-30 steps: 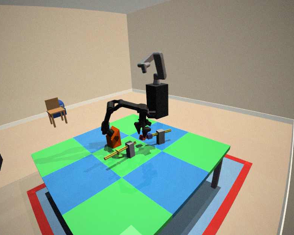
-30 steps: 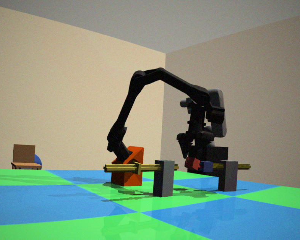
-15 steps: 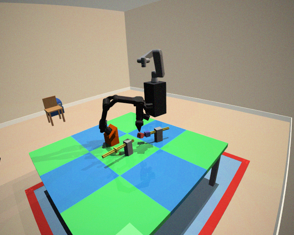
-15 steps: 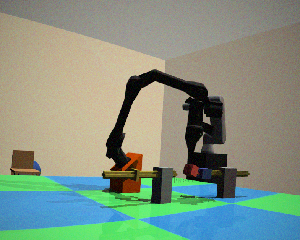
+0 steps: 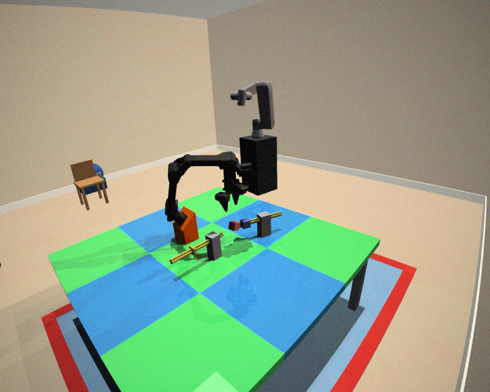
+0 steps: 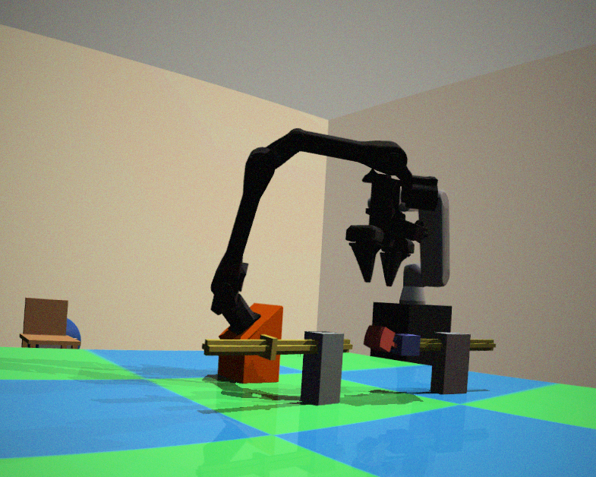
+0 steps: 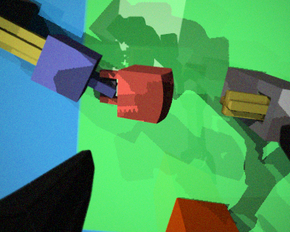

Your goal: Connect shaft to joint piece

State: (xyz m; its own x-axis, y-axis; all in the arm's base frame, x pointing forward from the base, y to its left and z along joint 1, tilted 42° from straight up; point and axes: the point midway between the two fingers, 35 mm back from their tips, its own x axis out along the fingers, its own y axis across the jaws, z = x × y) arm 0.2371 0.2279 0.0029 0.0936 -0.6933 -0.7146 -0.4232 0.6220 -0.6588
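Right now the red joint piece is 11 cm below my gripper tip, 2 cm to the left of it and 1 cm behind it.
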